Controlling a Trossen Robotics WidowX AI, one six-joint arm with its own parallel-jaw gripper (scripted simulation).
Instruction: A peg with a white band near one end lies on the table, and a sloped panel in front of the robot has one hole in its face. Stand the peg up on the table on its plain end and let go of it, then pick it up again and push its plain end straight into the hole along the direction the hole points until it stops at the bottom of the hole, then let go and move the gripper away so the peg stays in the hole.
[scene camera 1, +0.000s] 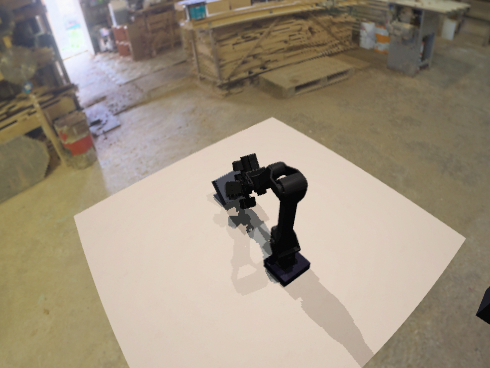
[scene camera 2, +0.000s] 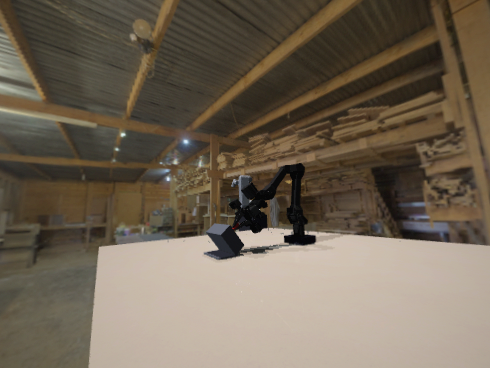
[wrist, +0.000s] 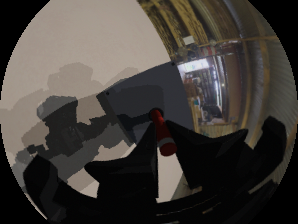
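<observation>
The gripper (scene camera 1: 236, 185) (wrist: 159, 124) is holding a peg. There's a sloped panel too, and you'd find that panel (scene camera 2: 223, 236) (wrist: 161, 87) in both of those views.
</observation>
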